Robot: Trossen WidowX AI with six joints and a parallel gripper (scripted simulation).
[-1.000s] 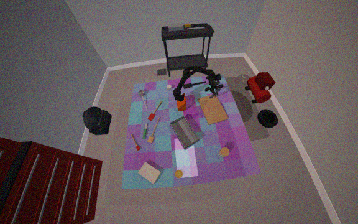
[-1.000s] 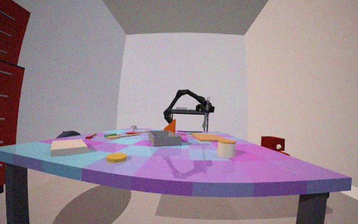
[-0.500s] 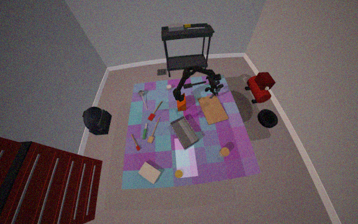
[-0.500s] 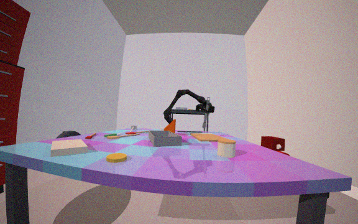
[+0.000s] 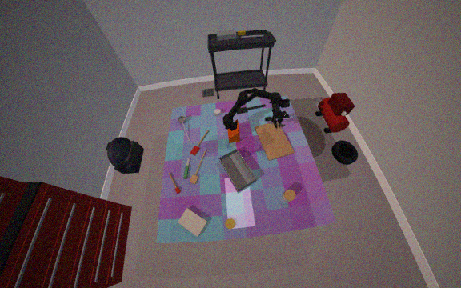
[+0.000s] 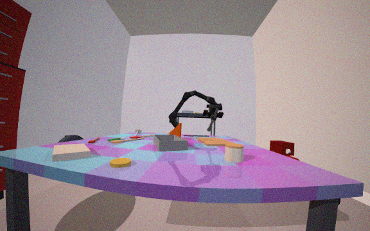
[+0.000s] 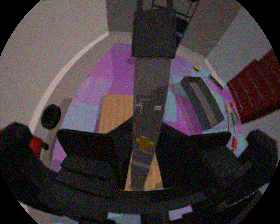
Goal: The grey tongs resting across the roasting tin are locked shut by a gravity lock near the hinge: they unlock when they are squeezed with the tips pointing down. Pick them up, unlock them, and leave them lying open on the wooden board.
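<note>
Right now my gripper tip is 2 cm past the wooden board and 19 cm above it. Round my gripper tip: pale block (66 cm ahead, 66 cm to the right, 18 cm below); then grey roasting tin (27 cm ahead, 33 cm to the right, 17 cm below).
</note>
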